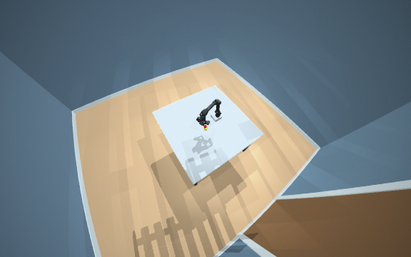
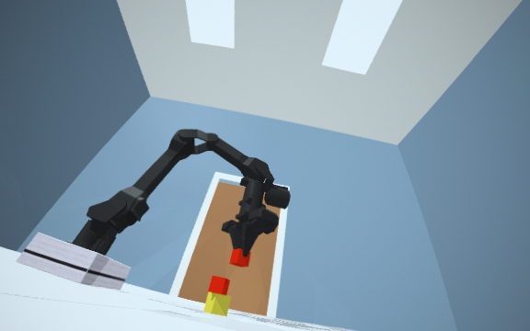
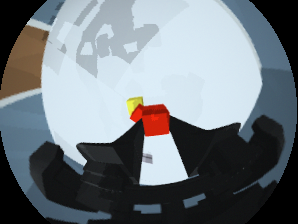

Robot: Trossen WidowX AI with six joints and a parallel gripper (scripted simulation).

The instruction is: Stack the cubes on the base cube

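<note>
Now: the yellow base cube 3 cm behind my gripper tip, 3 cm to the left of it and 10 cm below it.
</note>
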